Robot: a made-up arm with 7 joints. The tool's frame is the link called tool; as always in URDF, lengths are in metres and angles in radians. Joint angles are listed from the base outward. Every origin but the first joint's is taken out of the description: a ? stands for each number. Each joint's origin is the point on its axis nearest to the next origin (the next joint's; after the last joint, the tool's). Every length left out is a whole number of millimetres.
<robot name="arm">
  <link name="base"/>
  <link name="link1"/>
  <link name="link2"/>
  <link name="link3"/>
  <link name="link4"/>
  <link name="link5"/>
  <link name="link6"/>
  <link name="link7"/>
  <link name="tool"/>
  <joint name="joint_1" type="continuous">
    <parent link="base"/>
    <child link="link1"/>
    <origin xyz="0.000 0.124 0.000" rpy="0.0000 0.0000 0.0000"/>
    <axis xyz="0 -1 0"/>
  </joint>
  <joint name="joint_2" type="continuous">
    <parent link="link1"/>
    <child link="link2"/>
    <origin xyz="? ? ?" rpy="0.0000 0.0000 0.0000"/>
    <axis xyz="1 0 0"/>
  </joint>
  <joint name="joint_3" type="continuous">
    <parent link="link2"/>
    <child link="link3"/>
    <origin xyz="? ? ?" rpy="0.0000 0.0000 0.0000"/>
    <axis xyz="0 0 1"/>
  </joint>
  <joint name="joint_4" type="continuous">
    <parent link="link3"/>
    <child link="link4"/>
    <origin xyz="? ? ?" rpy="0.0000 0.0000 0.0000"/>
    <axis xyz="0 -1 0"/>
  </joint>
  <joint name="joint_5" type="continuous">
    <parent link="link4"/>
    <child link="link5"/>
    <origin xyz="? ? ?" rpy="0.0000 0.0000 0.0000"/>
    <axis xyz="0 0 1"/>
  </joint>
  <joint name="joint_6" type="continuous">
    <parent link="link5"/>
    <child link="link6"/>
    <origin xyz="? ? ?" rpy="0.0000 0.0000 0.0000"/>
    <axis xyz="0 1 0"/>
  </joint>
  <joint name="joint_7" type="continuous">
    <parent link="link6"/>
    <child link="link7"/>
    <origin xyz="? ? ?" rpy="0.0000 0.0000 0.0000"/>
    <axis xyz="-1 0 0"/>
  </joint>
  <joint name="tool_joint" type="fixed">
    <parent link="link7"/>
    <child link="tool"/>
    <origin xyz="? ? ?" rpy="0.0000 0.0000 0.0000"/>
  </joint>
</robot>
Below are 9 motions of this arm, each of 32 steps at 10 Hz.
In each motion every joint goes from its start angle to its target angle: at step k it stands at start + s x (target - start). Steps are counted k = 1, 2, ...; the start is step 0. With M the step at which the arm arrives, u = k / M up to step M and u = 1 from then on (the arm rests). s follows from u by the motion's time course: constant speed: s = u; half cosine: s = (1 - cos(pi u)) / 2; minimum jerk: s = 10 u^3 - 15 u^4 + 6 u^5.
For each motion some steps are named. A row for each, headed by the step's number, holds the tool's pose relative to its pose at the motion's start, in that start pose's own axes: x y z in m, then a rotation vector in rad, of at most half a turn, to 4 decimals.
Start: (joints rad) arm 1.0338 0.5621 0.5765 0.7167 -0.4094 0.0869 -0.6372
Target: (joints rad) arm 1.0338 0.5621 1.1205 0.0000 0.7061 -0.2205 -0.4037
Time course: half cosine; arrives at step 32
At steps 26, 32:
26: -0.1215 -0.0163 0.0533 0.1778 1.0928 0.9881
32: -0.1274 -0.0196 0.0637 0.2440 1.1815 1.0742

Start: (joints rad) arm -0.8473 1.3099 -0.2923 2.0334 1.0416 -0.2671 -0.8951
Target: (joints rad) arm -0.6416 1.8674 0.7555 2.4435 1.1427 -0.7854 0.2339
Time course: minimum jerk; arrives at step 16
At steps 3, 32:
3: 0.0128 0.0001 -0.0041 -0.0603 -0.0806 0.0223
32: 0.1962 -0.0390 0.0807 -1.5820 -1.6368 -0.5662

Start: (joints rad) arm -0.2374 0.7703 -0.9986 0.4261 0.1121 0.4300 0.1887
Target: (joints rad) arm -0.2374 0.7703 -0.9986 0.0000 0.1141 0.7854 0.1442
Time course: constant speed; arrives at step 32
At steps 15, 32:
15: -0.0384 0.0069 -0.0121 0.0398 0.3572 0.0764
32: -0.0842 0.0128 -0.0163 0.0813 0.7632 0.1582

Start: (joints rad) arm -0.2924 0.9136 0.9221 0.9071 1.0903 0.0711 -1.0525
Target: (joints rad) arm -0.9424 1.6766 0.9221 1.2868 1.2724 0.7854 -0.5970
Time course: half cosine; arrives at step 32
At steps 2, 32:
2: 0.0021 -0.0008 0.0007 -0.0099 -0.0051 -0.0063
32: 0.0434 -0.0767 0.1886 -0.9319 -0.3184 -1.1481

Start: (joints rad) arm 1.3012 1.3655 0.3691 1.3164 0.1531 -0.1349 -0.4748
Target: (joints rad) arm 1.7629 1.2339 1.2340 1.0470 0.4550 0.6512 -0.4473
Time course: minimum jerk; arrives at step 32
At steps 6, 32:
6: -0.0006 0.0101 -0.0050 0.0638 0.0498 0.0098
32: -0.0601 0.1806 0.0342 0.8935 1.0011 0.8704

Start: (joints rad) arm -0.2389 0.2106 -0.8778 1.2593 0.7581 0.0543 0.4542
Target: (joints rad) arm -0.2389 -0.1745 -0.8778 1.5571 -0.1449 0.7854 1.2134
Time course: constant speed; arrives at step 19
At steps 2, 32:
2: 0.0069 -0.0109 -0.0098 -0.1197 0.0656 -0.0491
32: 0.0796 -0.1068 -0.0543 -0.6749 0.5947 -0.3423

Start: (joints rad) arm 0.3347 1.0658 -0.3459 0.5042 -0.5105 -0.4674 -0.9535
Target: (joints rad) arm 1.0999 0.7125 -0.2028 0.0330 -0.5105 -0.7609 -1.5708
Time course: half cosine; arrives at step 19
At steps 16, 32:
16: 0.0658 -0.0095 -0.0810 1.0190 0.4276 0.5190
32: 0.0724 -0.0080 -0.0876 1.0783 0.4581 0.5552

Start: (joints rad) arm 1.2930 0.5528 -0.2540 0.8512 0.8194 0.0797 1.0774
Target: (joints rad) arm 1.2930 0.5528 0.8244 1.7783 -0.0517 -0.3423 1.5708
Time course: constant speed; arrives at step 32
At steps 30, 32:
30: 0.1776 -0.1168 0.1181 0.2121 0.0918 -1.5599
32: 0.1801 -0.1308 0.1292 0.2858 0.1587 -1.6355

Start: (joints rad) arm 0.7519 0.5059 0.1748 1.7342 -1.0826 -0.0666 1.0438
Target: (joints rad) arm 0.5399 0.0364 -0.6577 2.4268 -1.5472 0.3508 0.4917
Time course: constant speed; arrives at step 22
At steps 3, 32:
3: 0.0354 -0.0054 0.0011 0.0820 -0.0562 -0.0471
32: 0.1715 -0.0254 0.1192 0.8494 -0.5059 0.2112

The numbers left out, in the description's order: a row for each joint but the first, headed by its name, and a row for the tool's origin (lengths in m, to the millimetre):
joint_2: 0.000 0.000 0.000
joint_3: 0.000 0.000 -0.163
joint_4: 0.000 0.000 0.000
joint_5: 0.000 0.000 -0.205
joint_6: 0.000 0.000 0.000
joint_7: 0.000 0.000 0.000
tool: 0.000 0.000 0.000

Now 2 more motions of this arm.
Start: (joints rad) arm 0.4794 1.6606 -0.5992 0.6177 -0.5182 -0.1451 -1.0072
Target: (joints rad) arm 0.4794 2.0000 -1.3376 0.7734 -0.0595 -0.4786 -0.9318
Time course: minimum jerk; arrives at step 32
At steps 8, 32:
8: -0.0031 0.0012 0.0027 -0.0341 -0.0447 0.0197
32: -0.0494 0.0179 0.0550 -0.4676 -0.2600 0.1714

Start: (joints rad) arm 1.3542 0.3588 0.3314 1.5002 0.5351 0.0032 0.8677
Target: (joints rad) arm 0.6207 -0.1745 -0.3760 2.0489 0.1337 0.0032 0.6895
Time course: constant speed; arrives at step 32
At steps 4, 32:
4: -0.0210 -0.0285 -0.0050 -0.0650 0.0690 0.0560
32: -0.0352 -0.2254 -0.0091 -0.2986 0.1003 0.4748

